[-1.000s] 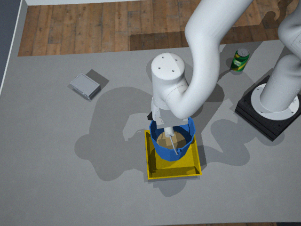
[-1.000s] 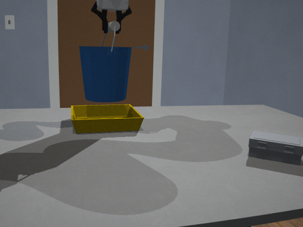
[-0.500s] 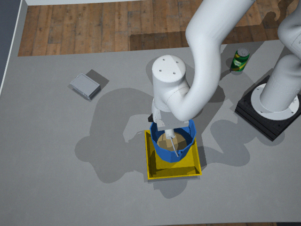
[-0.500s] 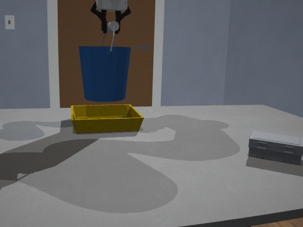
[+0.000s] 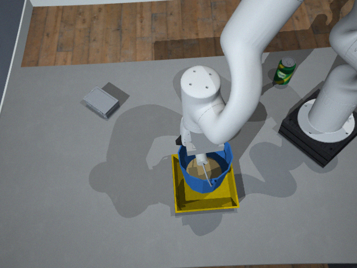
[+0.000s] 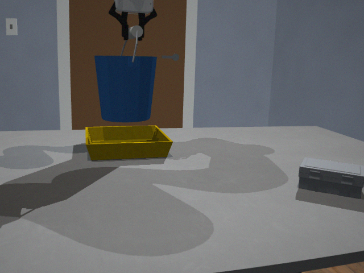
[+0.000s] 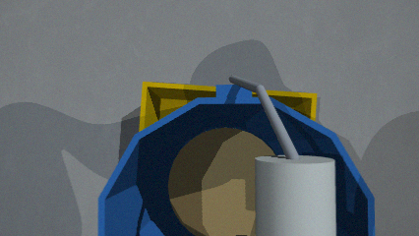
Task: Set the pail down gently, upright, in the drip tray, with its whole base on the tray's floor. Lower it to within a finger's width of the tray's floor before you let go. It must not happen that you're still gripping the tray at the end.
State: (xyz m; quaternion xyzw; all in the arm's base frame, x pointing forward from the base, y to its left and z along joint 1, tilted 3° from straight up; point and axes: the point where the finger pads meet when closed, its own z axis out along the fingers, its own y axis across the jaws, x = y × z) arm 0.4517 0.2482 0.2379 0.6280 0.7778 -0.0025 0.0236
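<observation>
Now: the pail handle 3 cm below my hand and 1 cm behind it. Round my hand: grey case (42 cm ahead, 34 cm to the right, 30 cm below); then blue pail (9 cm below, 1 cm behind); then yellow drip tray (31 cm below, 2 cm behind).
</observation>
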